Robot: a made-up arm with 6 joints. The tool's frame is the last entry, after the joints.
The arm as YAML. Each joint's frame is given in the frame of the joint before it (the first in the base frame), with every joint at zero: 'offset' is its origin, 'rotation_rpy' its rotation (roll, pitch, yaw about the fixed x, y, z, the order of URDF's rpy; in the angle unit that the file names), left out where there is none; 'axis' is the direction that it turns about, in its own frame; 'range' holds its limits. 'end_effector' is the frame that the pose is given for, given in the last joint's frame.
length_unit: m
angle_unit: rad
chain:
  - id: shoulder
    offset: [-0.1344, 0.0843, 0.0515]
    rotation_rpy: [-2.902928, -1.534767, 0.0]
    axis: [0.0, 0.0, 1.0]
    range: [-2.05, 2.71]
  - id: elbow
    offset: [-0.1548, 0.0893, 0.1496]
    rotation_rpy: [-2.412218, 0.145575, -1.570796]
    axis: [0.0, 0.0, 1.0]
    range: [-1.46, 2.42]
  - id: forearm
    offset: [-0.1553, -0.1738, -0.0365]
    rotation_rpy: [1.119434, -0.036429, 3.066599]
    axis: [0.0, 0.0, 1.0]
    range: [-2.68, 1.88]
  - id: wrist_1
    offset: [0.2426, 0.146, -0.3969]
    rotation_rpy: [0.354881, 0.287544, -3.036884]
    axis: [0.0, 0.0, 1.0]
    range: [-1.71, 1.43]
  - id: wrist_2
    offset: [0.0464, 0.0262, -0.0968]
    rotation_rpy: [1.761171, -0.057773, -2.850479]
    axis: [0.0, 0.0, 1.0]
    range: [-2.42, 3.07]
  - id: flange
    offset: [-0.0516, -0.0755, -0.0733]
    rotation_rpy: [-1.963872, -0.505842, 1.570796]
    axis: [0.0, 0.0, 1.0]
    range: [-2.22, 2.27]
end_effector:
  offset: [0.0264, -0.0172, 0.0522]
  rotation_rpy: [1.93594, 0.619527, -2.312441]
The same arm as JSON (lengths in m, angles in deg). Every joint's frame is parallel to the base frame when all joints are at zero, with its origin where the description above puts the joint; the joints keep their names.
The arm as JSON. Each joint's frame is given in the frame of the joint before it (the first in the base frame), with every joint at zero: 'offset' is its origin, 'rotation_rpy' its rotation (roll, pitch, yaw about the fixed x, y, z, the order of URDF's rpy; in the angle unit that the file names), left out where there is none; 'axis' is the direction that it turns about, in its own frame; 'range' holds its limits. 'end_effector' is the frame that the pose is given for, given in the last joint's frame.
{"length_unit": "m", "angle_unit": "deg", "chain": [{"id": "shoulder", "offset": [-0.1344, 0.0843, 0.0515], "axis": [0.971024, 0.236406, -0.035001], "range": [-117.46, 155.27]}, {"id": "elbow", "offset": [0.1608, -0.0514, -0.1607], "axis": [-0.666772, -0.279488, 0.690871], "range": [-83.65, 138.66]}, {"id": "forearm", "offset": [0.1945, -0.0904, 0.0983], "axis": [-0.89919, -0.268497, -0.345496], "range": [-153.55, 107.72]}, {"id": "wrist_1", "offset": [0.3835, -0.1453, 0.2637], "axis": [-1.0, 0.0, 0.0], "range": [-97.98, 81.93]}, {"id": "wrist_2", "offset": [0.0968, 0.0475, -0.0241], "axis": [0.188893, -0.250291, -0.949565], "range": [-138.66, 175.9]}, {"id": "flange", "offset": [0.0631, 0.0676, 0.0719], "axis": [-0.191899, 0.979793, 0.0564], "range": [-127.2, 130.06]}], "end_effector": {"offset": [-0.0197, 0.051, -0.027], "rotation_rpy": [18.8, 8.53, -24.34]}}
